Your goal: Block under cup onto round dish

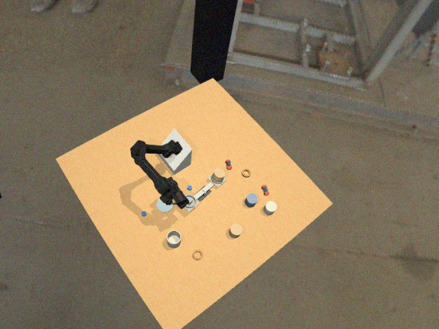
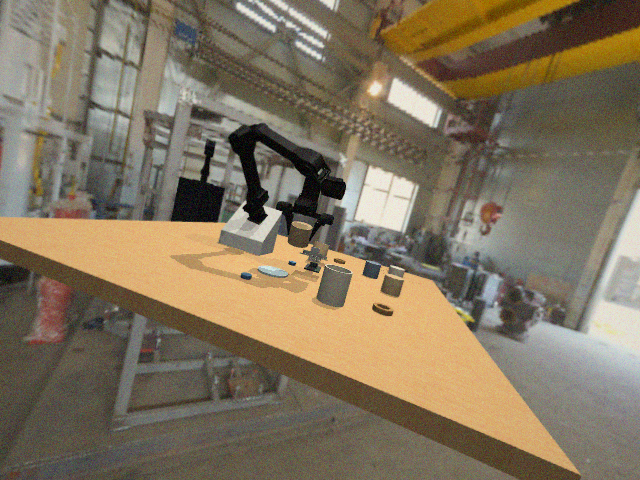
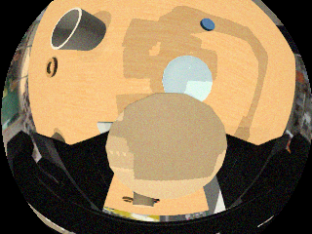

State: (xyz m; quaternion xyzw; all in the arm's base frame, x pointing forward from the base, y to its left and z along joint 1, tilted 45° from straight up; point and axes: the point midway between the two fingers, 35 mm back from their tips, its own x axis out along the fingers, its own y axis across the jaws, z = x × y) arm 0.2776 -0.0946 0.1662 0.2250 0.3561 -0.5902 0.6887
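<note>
My gripper tip is now 8 cm to the right of the grey block, 4 cm short of it and 4 cm above it. From my gripper tip the other things lie so: pale blue round dish 13 cm below, 4 cm to the right, 4 cm behind.
</note>
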